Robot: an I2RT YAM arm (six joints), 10 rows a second.
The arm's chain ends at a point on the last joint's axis. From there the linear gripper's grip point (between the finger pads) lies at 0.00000 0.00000 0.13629 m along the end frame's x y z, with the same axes.
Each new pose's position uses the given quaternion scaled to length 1; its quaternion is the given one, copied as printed.
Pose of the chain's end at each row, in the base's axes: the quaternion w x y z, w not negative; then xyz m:
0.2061 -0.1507 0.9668 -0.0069 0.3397 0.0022 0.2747
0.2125 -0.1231 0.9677 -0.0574 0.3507 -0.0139 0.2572
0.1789 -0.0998 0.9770 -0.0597 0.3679 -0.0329 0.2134
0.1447 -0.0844 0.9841 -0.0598 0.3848 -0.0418 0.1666
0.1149 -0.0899 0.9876 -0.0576 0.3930 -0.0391 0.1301
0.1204 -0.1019 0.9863 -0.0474 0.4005 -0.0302 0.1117
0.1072 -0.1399 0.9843 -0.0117 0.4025 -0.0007 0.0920
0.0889 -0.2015 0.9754 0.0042 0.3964 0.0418 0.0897
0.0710 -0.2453 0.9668 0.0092 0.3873 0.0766 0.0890
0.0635 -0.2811 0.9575 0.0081 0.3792 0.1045 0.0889
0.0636 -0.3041 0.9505 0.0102 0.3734 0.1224 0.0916
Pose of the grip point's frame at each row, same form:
0.2061 -0.1507 0.9668 -0.0069 0.3943 0.0088 0.1500
0.2125 -0.1231 0.9677 -0.0574 0.4087 -0.0219 0.1341
0.1789 -0.0998 0.9770 -0.0597 0.4172 -0.0439 0.0868
0.1447 -0.0844 0.9841 -0.0598 0.4250 -0.0545 0.0370
0.1149 -0.0899 0.9876 -0.0576 0.4253 -0.0518 -0.0017
0.1204 -0.1019 0.9863 -0.0474 0.4342 -0.0396 -0.0200
0.1072 -0.1399 0.9843 -0.0117 0.4317 0.0002 -0.0411
0.0889 -0.2015 0.9754 0.0042 0.4198 0.0478 -0.0444
0.0710 -0.2453 0.9668 0.0092 0.4054 0.0838 -0.0459
0.0635 -0.2811 0.9575 0.0081 0.3952 0.1115 -0.0463
0.0636 -0.3041 0.9505 0.0102 0.3890 0.1303 -0.0436

